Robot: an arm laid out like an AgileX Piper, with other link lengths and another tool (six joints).
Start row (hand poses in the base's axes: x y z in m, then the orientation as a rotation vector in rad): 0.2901, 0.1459, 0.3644, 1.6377, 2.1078, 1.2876
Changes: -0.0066, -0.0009, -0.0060, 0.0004, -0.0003, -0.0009; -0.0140, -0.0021, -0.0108, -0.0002, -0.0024, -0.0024; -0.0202, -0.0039, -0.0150, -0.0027, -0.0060, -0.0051; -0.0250, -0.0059, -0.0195, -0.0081, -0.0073, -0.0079; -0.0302, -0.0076, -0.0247, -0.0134, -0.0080, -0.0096; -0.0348, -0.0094, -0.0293, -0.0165, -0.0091, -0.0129; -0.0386, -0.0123, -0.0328, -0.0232, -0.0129, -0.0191; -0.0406, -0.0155, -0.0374, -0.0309, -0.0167, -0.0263; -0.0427, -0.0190, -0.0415, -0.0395, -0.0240, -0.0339; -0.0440, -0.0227, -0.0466, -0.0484, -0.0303, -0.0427; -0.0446, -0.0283, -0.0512, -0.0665, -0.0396, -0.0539; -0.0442, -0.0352, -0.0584, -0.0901, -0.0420, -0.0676; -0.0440, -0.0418, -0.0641, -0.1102, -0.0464, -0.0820; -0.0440, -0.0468, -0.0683, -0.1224, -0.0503, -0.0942
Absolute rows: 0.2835, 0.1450, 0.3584, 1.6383, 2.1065, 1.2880; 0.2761, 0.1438, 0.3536, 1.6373, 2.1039, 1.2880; 0.2699, 0.1420, 0.3494, 1.6350, 2.0997, 1.2860; 0.2651, 0.1400, 0.3449, 1.6340, 2.0975, 1.2791; 0.2599, 0.1383, 0.3397, 1.6326, 2.0968, 1.2723; 0.2553, 0.1365, 0.3351, 1.6330, 2.0936, 1.2680; 0.2515, 0.1336, 0.3316, 1.6318, 2.0867, 1.2599; 0.2495, 0.1304, 0.3270, 1.6310, 2.0790, 1.2502; 0.2474, 0.1269, 0.3229, 1.6267, 2.0691, 1.2412; 0.2461, 0.1232, 0.3178, 1.6242, 2.0586, 1.2310; 0.2455, 0.1176, 0.3132, 1.6169, 2.0464, 1.2104; 0.2459, 0.1107, 0.3060, 1.6160, 2.0368, 1.1786; 0.2461, 0.1041, 0.3003, 1.6149, 2.0242, 1.1522; 0.2461, 0.0991, 0.2961, 1.6157, 2.0121, 1.1359
